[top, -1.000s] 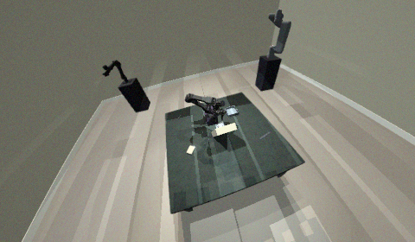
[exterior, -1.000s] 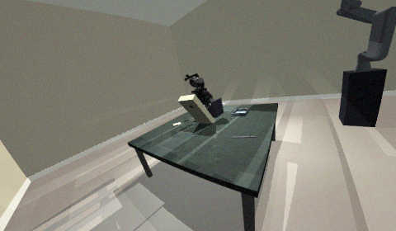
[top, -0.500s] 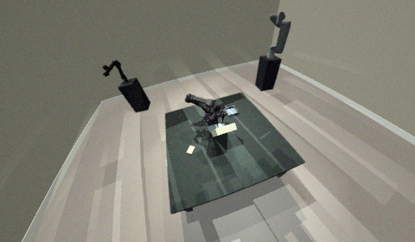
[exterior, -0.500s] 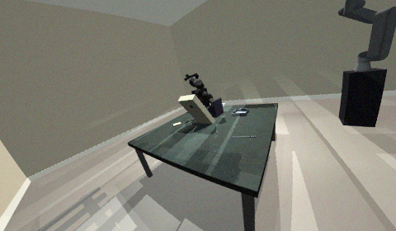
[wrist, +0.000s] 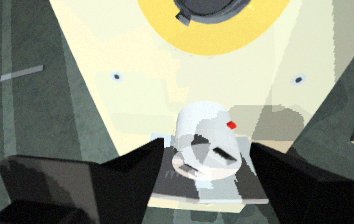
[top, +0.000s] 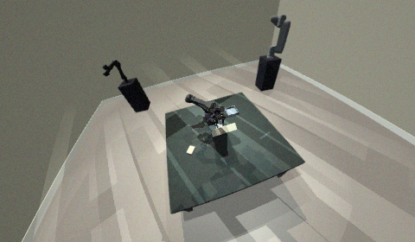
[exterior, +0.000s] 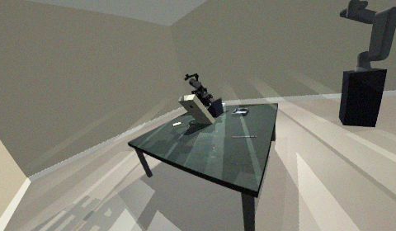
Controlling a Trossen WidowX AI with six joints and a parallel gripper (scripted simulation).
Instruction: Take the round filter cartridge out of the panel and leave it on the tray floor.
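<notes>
The cream service panel is 4 cm ahead of my gripper tip, 2 cm below it and 1 cm to the left of it. Round my gripper tip: small cream block (36 cm to the right, 20 cm below, 9 cm ahead); then round filter cartridge (right at my gripper tip); then tray (38 cm behind, 24 cm to the left, 20 cm below).
</notes>
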